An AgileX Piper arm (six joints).
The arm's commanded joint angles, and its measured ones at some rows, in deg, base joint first. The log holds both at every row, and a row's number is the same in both.
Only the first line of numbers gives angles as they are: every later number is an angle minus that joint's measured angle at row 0.
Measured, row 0:
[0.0, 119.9, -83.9, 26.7, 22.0, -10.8]
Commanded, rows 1 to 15:
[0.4, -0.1, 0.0, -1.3, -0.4, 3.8]
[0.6, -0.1, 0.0, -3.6, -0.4, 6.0]
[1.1, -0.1, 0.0, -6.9, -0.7, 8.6]
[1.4, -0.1, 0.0, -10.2, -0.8, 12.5]
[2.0, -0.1, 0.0, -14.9, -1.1, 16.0]
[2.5, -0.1, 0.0, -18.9, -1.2, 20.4]
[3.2, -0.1, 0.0, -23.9, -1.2, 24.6]
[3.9, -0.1, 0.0, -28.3, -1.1, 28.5]
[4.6, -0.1, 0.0, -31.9, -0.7, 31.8]
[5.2, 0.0, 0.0, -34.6, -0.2, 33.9]
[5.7, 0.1, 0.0, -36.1, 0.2, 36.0]
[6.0, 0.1, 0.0, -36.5, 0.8, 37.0]
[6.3, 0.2, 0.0, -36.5, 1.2, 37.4]
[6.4, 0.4, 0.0, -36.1, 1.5, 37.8]
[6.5, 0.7, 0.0, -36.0, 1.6, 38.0]
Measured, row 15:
[5.7, 0.3, 0.0, -33.7, 0.8, 34.7]
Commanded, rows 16 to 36:
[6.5, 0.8, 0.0, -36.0, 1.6, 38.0]
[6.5, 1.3, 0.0, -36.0, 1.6, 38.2]
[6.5, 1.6, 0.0, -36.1, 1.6, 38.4]
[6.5, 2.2, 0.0, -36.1, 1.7, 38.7]
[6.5, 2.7, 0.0, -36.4, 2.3, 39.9]
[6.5, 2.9, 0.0, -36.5, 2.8, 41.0]
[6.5, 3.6, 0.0, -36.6, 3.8, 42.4]
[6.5, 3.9, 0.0, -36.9, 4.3, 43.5]
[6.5, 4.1, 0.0, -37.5, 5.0, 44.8]
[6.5, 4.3, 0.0, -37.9, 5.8, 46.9]
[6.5, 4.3, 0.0, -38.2, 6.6, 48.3]
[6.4, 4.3, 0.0, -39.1, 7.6, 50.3]
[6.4, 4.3, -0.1, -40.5, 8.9, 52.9]
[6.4, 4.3, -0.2, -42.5, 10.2, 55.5]
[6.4, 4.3, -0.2, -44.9, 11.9, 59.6]
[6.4, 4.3, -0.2, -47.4, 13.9, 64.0]
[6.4, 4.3, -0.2, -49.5, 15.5, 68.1]
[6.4, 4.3, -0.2, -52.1, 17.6, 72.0]
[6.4, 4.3, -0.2, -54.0, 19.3, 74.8]
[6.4, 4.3, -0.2, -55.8, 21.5, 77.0]
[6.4, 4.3, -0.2, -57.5, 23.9, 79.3]
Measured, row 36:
[6.8, 2.6, -1.2, -50.3, 10.1, 68.2]
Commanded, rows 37 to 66:
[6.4, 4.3, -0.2, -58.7, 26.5, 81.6]
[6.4, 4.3, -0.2, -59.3, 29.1, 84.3]
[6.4, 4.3, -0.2, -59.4, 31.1, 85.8]
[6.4, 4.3, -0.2, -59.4, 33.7, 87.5]
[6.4, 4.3, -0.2, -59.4, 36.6, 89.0]
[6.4, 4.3, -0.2, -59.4, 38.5, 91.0]
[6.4, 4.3, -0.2, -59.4, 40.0, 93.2]
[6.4, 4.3, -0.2, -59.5, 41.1, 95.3]
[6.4, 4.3, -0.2, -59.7, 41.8, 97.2]
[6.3, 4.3, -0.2, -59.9, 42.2, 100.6]
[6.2, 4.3, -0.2, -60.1, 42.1, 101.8]
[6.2, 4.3, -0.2, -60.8, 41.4, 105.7]
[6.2, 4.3, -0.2, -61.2, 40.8, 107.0]
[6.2, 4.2, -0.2, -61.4, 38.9, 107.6]
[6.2, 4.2, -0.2, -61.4, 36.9, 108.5]
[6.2, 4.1, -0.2, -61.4, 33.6, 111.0]
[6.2, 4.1, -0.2, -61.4, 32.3, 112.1]
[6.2, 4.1, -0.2, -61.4, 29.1, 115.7]
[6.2, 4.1, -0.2, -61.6, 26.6, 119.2]
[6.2, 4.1, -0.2, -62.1, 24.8, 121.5]
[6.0, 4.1, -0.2, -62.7, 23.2, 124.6]
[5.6, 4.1, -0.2, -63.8, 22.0, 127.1]
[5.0, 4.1, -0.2, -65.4, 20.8, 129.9]
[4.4, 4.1, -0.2, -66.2, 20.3, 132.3]
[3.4, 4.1, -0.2, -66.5, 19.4, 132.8]
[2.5, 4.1, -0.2, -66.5, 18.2, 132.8]
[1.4, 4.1, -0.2, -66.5, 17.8, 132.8]
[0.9, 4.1, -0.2, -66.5, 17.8, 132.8]
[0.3, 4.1, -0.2, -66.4, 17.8, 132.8]
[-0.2, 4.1, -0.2, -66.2, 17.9, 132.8]
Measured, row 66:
[2.3, 2.6, -1.0, -67.8, 19.8, 130.8]
